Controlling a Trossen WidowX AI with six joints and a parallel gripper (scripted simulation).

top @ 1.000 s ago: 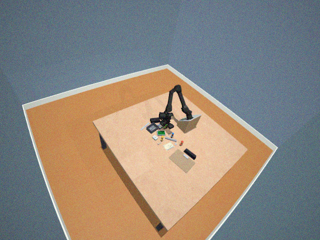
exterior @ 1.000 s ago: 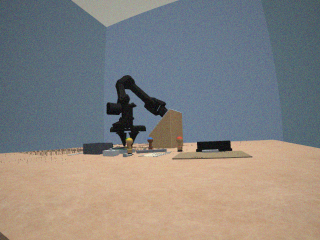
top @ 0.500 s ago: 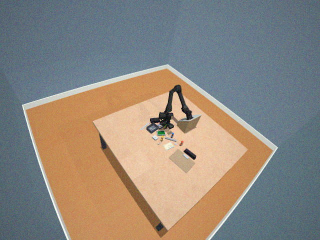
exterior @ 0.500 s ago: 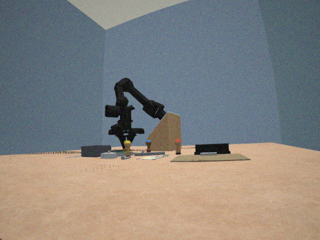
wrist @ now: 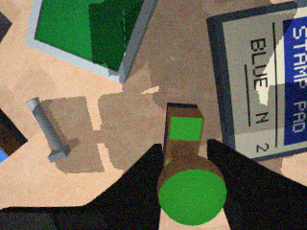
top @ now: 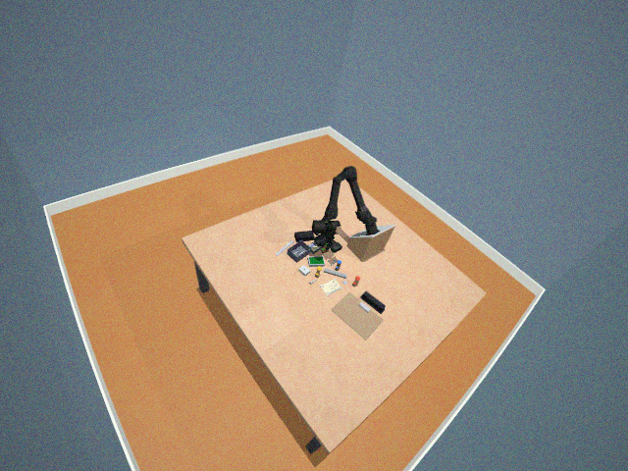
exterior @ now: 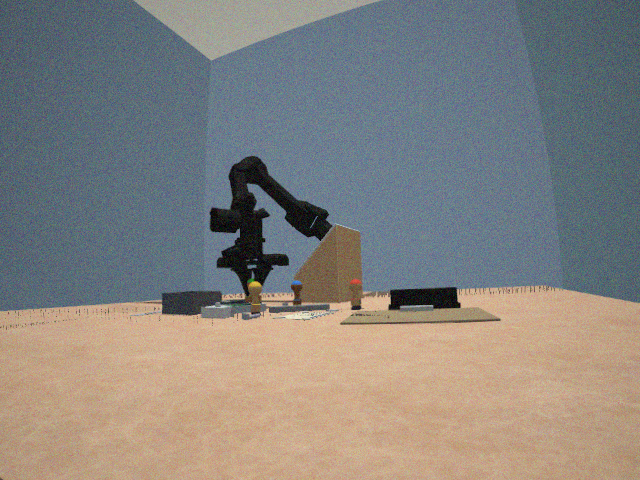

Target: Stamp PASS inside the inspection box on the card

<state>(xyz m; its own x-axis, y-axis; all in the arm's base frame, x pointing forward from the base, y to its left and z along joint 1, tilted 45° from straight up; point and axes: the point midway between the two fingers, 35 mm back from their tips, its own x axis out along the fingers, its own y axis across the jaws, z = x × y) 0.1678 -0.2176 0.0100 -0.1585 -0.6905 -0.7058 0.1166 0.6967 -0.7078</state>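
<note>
Now: gripper tip 9 cm short of the green ink pad, 2 cm to the right of it and 2 cm above it. From my gripper tip the other things lie so: green-knobbed stamp: right at my gripper tip; then blue-knobbed stamp: 13 cm to the left, 3 cm ahead, 1 cm below; then blue stamp pad tin: 6 cm to the right, 2 cm below, 2 cm ahead.
</note>
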